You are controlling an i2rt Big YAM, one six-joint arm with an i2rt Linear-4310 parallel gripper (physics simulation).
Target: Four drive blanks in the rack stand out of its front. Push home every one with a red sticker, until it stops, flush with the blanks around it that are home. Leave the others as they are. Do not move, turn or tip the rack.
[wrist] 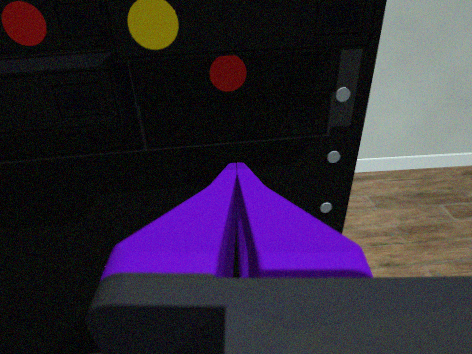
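Observation:
Visible are the gripper (236, 176) and a dark rack (287, 95).

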